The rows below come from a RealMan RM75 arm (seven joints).
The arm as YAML. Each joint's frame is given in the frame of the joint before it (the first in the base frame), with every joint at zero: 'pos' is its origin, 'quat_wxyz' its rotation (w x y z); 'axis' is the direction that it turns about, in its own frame. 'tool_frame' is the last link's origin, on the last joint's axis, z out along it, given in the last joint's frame.
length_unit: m
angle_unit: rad
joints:
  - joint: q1
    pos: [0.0, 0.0, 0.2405]
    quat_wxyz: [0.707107, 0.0, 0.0, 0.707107]
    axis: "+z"
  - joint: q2
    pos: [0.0, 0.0, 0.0]
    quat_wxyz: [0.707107, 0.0, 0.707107, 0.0]
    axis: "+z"
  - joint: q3
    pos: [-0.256, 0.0, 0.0]
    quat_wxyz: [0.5, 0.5, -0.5, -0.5]
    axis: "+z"
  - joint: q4
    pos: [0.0, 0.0, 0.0]
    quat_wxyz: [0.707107, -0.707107, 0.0, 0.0]
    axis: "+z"
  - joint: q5
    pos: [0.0, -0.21, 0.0]
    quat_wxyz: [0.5, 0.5, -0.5, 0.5]
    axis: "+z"
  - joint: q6
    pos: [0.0, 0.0, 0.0]
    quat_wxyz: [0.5, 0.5, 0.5, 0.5]
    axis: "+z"
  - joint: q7
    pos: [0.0, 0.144, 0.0]
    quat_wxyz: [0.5, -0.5, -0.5, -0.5]
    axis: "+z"
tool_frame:
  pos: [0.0, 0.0, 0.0]
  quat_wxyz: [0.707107, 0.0, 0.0, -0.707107]
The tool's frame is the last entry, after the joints.
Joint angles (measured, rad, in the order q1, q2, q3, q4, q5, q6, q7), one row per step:
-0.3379 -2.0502 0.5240 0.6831 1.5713 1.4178 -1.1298
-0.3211 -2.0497 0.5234 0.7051 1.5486 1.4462 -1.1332
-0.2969 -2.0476 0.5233 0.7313 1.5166 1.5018 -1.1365
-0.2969 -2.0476 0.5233 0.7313 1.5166 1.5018 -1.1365
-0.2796 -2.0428 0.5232 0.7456 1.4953 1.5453 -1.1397
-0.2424 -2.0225 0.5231 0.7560 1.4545 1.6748 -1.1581
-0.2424 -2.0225 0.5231 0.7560 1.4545 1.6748 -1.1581
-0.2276 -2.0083 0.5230 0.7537 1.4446 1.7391 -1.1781
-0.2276 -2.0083 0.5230 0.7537 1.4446 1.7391 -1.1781
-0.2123 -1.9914 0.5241 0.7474 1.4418 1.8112 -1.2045
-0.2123 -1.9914 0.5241 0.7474 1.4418 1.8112 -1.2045
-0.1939 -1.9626 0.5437 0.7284 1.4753 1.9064 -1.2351
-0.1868 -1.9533 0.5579 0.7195 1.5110 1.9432 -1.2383
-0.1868 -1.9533 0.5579 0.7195 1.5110 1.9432 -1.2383
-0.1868 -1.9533 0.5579 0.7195 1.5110 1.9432 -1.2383
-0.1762 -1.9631 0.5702 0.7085 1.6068 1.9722 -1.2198
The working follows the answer.
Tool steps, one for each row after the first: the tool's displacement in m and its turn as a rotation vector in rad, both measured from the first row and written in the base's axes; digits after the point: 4 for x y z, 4 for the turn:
0.0010 -0.0052 0.0069 0.0177 -0.0076 -0.0197
0.0039 -0.0144 0.0154 0.0344 -0.0213 -0.0608
0.0039 -0.0144 0.0154 0.0344 -0.0213 -0.0608
0.0056 -0.0218 0.0215 0.0419 -0.0306 -0.0917
0.0100 -0.0424 0.0329 0.0276 -0.0677 -0.1774
0.0100 -0.0424 0.0329 0.0276 -0.0677 -0.1774
0.0115 -0.0525 0.0375 0.0035 -0.0898 -0.2139
0.0115 -0.0525 0.0375 0.0035 -0.0898 -0.2139
0.0126 -0.0642 0.0411 -0.0361 -0.1152 -0.2505
0.0126 -0.0642 0.0411 -0.0361 -0.1152 -0.2505
0.0121 -0.0806 0.0396 -0.1404 -0.1326 -0.2895
0.0111 -0.0881 0.0347 -0.2036 -0.1289 -0.3008
0.0111 -0.0881 0.0347 -0.2036 -0.1289 -0.3008
0.0111 -0.0881 0.0347 -0.2036 -0.1289 -0.3008
0.0071 -0.0995 0.0171 -0.3046 -0.1106 -0.2926

Tool pose at each row, in the base's axes (x y z in m, rotation vector in rad; rounded; the steps above come from the unrounded poses):
-0.3240 0.3221 0.0887 -2.0494 -0.5056 -0.8413
-0.3229 0.3169 0.0955 -2.0387 -0.4812 -0.8626
-0.3201 0.3076 0.1041 -2.0349 -0.4395 -0.9027
-0.3201 0.3076 0.1041 -2.0349 -0.4395 -0.9027
-0.3184 0.3003 0.1102 -2.0366 -0.4099 -0.9312
-0.3140 0.2797 0.1216 -2.0676 -0.3502 -1.0199
-0.3140 0.2797 0.1216 -2.0676 -0.3502 -1.0199
-0.3125 0.2695 0.1261 -2.0946 -0.3365 -1.0636
-0.3125 0.2695 0.1261 -2.0946 -0.3365 -1.0636
-0.3114 0.2579 0.1298 -2.1347 -0.3316 -1.1105
-0.3114 0.2579 0.1298 -2.1347 -0.3316 -1.1105
-0.3119 0.2414 0.1283 -2.2397 -0.3516 -1.1471
-0.3129 0.2339 0.1234 -2.3049 -0.3690 -1.1455
-0.3129 0.2339 0.1234 -2.3049 -0.3690 -1.1455
-0.3129 0.2339 0.1234 -2.3049 -0.3690 -1.1455
-0.3169 0.2225 0.1057 -2.4051 -0.4191 -1.1110

